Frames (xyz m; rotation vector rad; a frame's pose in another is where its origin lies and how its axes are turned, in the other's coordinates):
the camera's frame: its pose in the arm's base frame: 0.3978 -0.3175 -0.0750 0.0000 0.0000 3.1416
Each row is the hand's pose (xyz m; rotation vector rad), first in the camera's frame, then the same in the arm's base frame.
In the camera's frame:
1: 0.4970 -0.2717 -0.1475 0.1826 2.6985 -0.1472
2: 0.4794 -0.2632 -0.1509 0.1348 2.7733 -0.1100
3: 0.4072 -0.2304 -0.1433 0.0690 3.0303 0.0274
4: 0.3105 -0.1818 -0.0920 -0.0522 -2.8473 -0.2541
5: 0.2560 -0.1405 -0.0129 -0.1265 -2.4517 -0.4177
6: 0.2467 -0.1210 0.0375 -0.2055 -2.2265 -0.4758
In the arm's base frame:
1: -0.0992 -0.0458 -0.2225 -2.9576 0.2001 0.6528
2: -0.0816 -0.0543 -0.2259 -3.0098 0.1463 0.5532
3: -0.0094 -0.0871 -0.2183 3.1180 -0.0710 -0.1723
4: 0.0873 -0.1357 -0.1670 2.9351 -0.0538 0.4191
5: 0.1418 -0.1770 -0.0879 2.6665 -0.1376 0.9146
6: 0.1511 -0.1965 -0.0375 2.4915 -0.2299 1.1663

